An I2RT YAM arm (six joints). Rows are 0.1 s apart.
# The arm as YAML. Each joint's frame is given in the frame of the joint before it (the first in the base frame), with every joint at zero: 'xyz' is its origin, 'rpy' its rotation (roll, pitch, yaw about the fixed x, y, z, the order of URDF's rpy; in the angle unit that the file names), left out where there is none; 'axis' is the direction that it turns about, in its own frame. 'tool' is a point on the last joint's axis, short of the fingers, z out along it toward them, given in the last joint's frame.
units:
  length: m
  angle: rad
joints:
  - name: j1
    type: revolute
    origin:
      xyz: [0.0, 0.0, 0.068]
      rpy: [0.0, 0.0, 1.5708]
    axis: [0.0, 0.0, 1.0]
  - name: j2
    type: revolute
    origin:
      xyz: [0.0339, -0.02, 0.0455]
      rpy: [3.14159, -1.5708, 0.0]
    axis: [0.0, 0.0, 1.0]
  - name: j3
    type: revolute
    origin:
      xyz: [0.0, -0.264, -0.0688]
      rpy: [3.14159, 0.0, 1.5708]
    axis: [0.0, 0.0, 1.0]
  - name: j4
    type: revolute
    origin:
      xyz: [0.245, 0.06, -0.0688]
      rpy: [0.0, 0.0, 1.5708]
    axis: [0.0, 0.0, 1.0]
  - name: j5
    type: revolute
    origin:
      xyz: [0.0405, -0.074, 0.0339]
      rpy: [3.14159, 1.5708, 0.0]
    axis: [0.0, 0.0, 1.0]
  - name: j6
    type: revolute
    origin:
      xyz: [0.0, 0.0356, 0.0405]
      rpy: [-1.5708, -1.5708, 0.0]
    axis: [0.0, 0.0, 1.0]
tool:
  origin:
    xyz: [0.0, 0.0, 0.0]
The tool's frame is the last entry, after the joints.
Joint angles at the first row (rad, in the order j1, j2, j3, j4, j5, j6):
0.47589, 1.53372, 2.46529, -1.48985, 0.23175, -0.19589
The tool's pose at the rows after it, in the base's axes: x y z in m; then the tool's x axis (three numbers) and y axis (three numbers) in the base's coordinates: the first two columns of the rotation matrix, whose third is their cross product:
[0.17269 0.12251 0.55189 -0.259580 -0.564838 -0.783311 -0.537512 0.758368 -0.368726]
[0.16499 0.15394 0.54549 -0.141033 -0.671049 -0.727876 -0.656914 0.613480 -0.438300]
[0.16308 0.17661 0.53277 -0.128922 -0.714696 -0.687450 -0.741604 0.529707 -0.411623]
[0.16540 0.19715 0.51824 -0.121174 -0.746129 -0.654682 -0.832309 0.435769 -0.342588]
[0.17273 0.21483 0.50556 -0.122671 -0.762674 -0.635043 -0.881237 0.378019 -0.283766]
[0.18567 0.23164 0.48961 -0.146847 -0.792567 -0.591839 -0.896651 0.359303 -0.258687]
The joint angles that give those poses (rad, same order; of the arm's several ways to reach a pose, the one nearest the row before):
0.65597, 1.55395, 2.46454, -1.45095, 0.23367, -0.30193
0.78719, 1.58601, 2.46456, -1.45134, 0.23290, -0.39425
0.85432, 1.62568, 2.46264, -1.49329, 0.19780, -0.38929
0.88674, 1.67296, 2.46262, -1.53374, 0.10128, -0.38930
0.89742, 1.72067, 2.46266, -1.54404, 0.02957, -0.38968
0.89743, 1.77786, 2.46260, -1.55355, 0.01927, -0.38929

